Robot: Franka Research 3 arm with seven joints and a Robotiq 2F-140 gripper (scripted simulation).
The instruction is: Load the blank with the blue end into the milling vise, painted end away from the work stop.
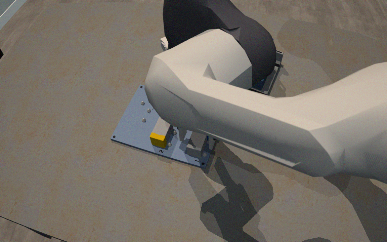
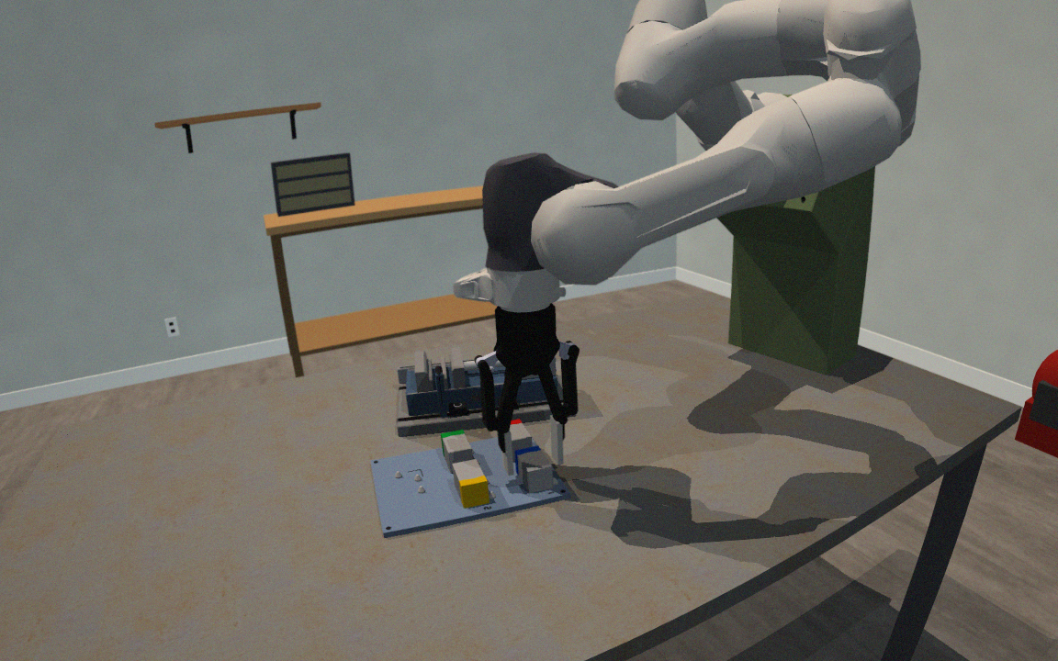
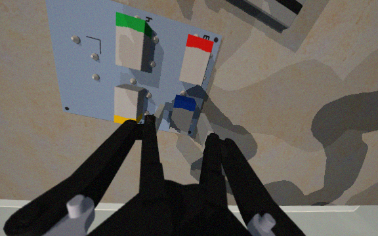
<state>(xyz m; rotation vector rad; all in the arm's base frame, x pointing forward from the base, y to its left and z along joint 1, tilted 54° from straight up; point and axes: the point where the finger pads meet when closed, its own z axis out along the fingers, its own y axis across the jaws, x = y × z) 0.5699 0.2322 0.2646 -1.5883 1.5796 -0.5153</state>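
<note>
The blue-ended blank lies 4 cm below my hand. Round my hand: red-ended blank (9 cm to the right, 4 cm below, 2 cm ahead); infeed plate (10 cm ahead, 6 cm below, 2 cm to the right); yellow-ended blank (9 cm ahead, 4 cm below, 2 cm to the left).
</note>
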